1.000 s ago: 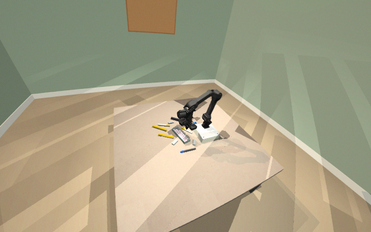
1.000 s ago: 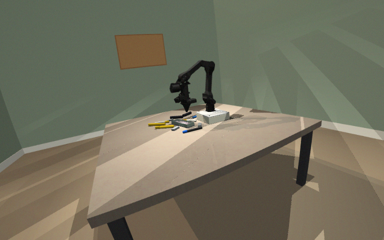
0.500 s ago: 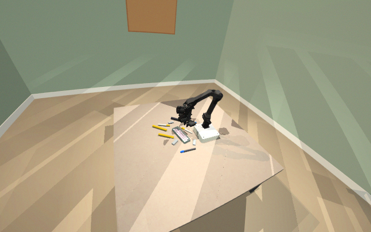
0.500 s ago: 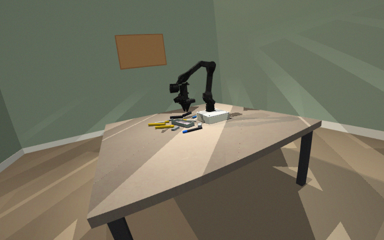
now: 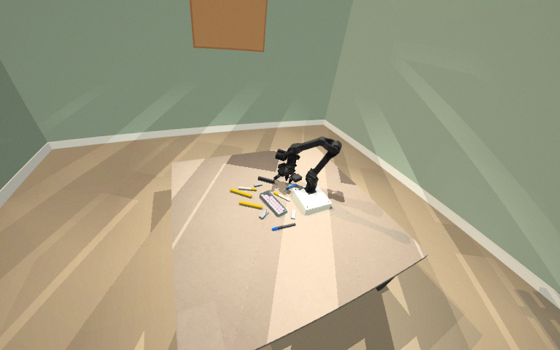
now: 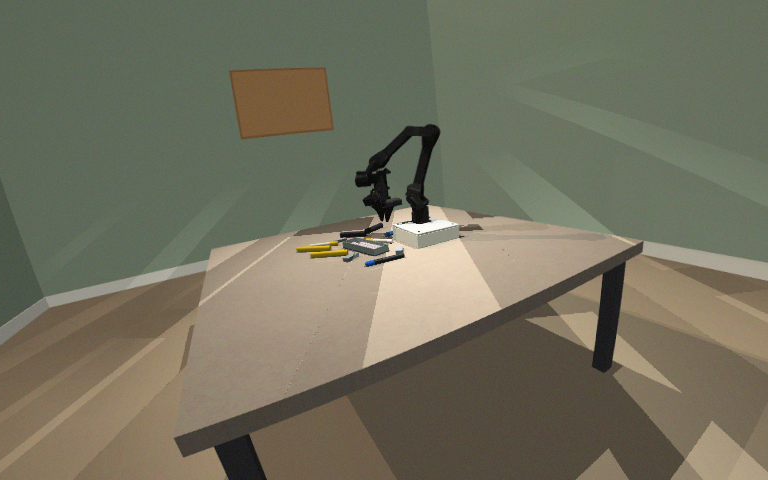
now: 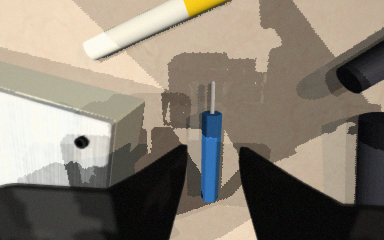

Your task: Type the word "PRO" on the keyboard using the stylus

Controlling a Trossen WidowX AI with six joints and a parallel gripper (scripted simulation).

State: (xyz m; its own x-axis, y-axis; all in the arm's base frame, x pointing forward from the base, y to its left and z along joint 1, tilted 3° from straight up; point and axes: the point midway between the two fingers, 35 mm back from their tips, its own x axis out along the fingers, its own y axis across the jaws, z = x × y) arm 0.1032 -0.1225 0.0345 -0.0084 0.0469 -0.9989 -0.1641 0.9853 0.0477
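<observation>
Now: gripper tip 1 cm past the blue stylus and 6 cm above it. The rest, counted from my gripper tip: grey block 24 cm ahead, 15 cm to the left, 6 cm below; grey stylus tip 2 cm ahead, 6 cm below; blue-capped dark pen 20 cm ahead, 28 cm to the left, 6 cm below.
</observation>
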